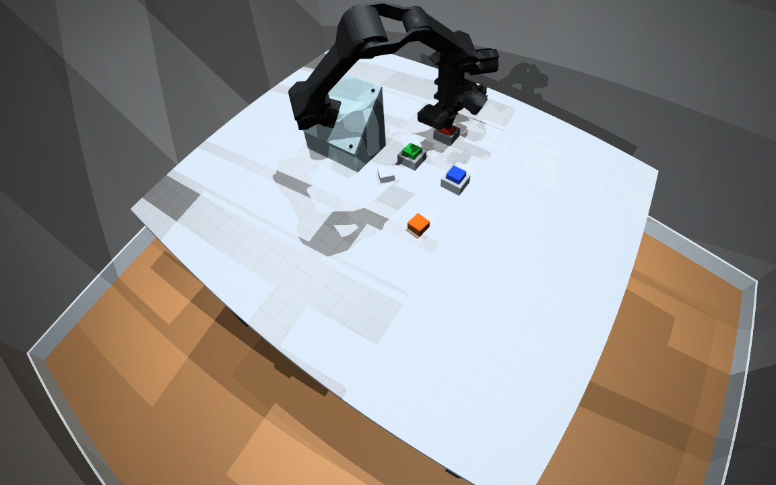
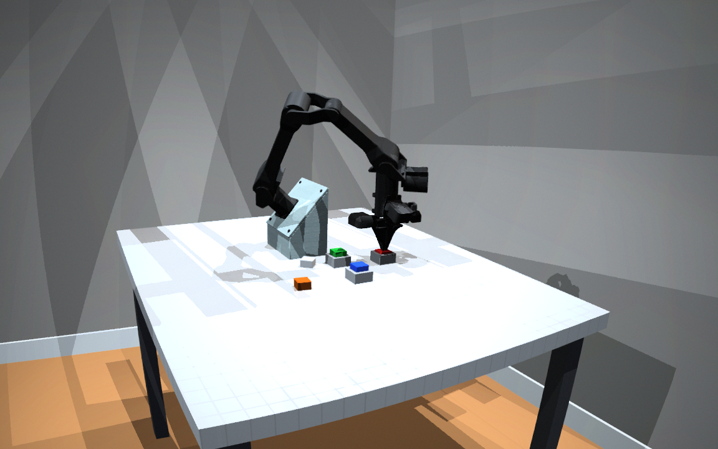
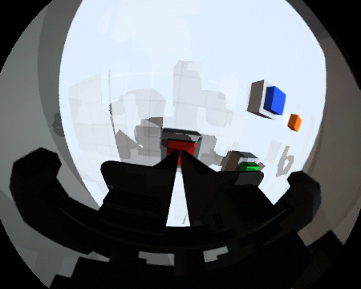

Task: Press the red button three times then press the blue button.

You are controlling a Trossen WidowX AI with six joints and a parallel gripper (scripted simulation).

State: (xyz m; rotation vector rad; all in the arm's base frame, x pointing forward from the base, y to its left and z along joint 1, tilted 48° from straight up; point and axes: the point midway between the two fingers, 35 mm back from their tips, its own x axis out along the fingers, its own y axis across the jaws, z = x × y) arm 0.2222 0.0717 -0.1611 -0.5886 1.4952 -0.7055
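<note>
Right now my gripper tip is 10 mm above the red button. Also, from my gripper tip: green button (120 mm to the right, 30 mm behind); small white block (190 mm to the right, 50 mm behind, 20 mm below); blue button (130 mm to the right, 90 mm ahead).
</note>
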